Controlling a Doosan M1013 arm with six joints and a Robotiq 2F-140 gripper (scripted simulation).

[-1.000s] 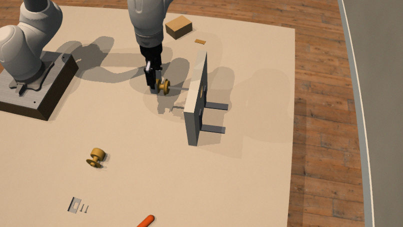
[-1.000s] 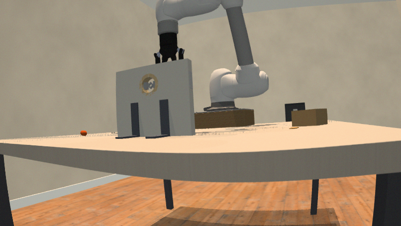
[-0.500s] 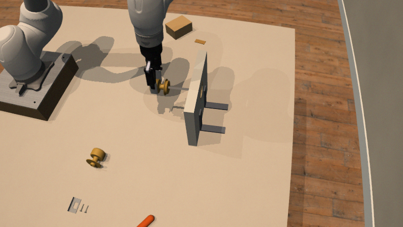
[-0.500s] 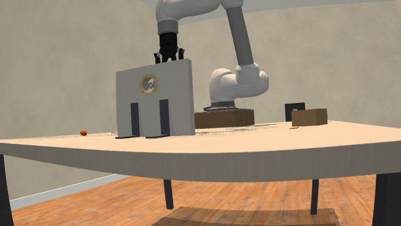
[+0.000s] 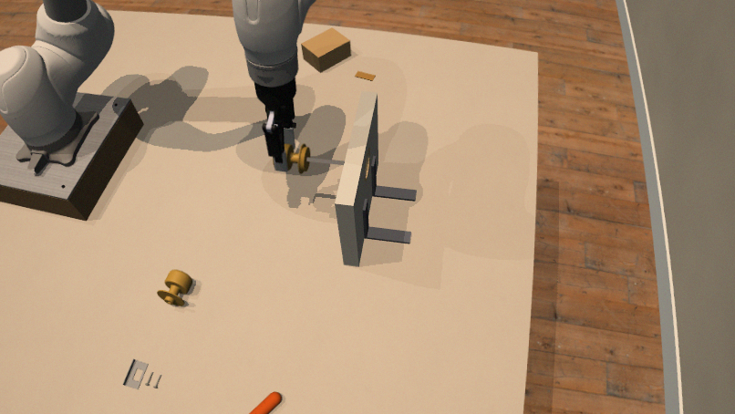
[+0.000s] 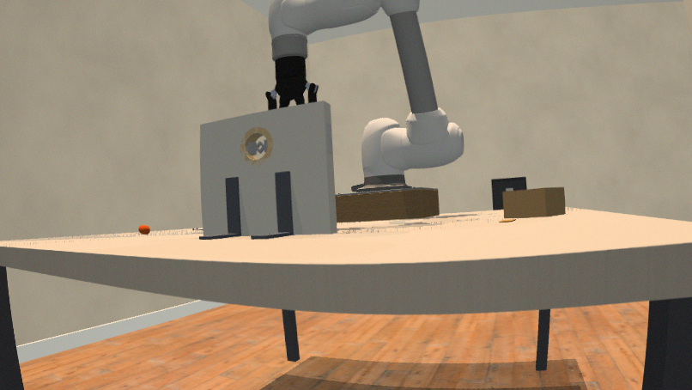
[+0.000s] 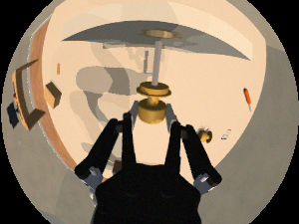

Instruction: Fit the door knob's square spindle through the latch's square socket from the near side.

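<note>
Right now my hand is 16 cm short of the wooden door panel and 5 cm above it. From my hand the other things lie so: brass knob: 22 cm behind, 28 cm to the right, 17 cm below; then orange-handled tool: 54 cm to the right, 19 cm below; then small brass plate: 10 cm ahead, 47 cm to the left, 20 cm below.
</note>
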